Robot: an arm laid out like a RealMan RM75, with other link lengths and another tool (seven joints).
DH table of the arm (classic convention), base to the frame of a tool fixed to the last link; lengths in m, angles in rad. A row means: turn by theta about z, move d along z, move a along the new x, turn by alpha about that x. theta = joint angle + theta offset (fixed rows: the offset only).
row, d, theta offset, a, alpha
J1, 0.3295, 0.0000, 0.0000, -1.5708
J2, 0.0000, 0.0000, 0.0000, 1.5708
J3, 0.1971, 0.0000, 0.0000, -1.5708
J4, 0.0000, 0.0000, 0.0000, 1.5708
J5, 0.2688, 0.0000, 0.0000, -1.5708
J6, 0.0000, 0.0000, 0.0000, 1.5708
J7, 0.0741, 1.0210, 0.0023, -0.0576
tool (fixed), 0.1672, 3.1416, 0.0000, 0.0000
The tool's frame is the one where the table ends.
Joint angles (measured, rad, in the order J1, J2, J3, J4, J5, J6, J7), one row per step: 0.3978 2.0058 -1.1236 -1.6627 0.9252 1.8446 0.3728; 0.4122 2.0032 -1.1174 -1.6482 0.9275 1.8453 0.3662; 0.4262 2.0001 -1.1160 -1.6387 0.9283 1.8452 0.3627; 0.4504 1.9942 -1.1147 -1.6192 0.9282 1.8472 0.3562; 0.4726 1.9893 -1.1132 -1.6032 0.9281 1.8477 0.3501; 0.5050 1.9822 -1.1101 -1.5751 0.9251 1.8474 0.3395; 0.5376 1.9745 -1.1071 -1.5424 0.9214 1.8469 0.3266
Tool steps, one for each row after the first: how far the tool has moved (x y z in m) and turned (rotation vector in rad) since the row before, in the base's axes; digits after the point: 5 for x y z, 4 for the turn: -0.00174 0.00199 0.00008 -0.0035 0.0039 0.0072; -0.00265 0.00182 -0.00021 -0.0031 0.0000 0.0094; -0.00353 0.00252 -0.00097 -0.0094 -0.0020 0.0136; -0.00385 0.00261 -0.00059 -0.0063 -0.0015 0.0143; -0.00415 0.00410 -0.00113 -0.0093 -0.0033 0.0172; -0.00320 0.00404 -0.00157 -0.0113 -0.0039 0.0157
